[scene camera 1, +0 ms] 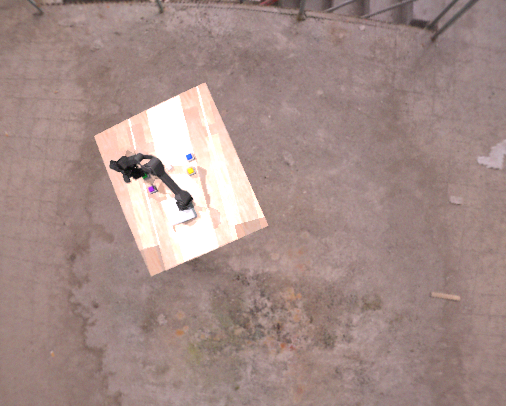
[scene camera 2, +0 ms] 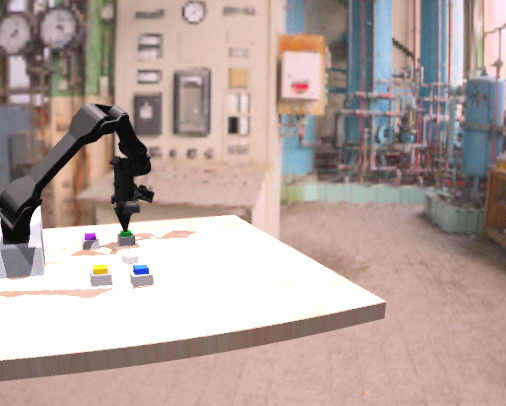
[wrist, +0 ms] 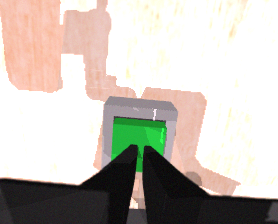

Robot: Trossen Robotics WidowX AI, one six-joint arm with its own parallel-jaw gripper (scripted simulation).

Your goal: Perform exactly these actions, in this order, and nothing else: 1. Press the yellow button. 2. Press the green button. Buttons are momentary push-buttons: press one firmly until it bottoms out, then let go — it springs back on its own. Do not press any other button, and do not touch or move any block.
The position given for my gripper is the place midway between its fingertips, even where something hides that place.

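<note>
Scene camera 2 gives you my gripper [scene camera 2: 125, 231]. In the wrist view there's my gripper [wrist: 140, 151] again, along with a green button [wrist: 125, 131].
</note>
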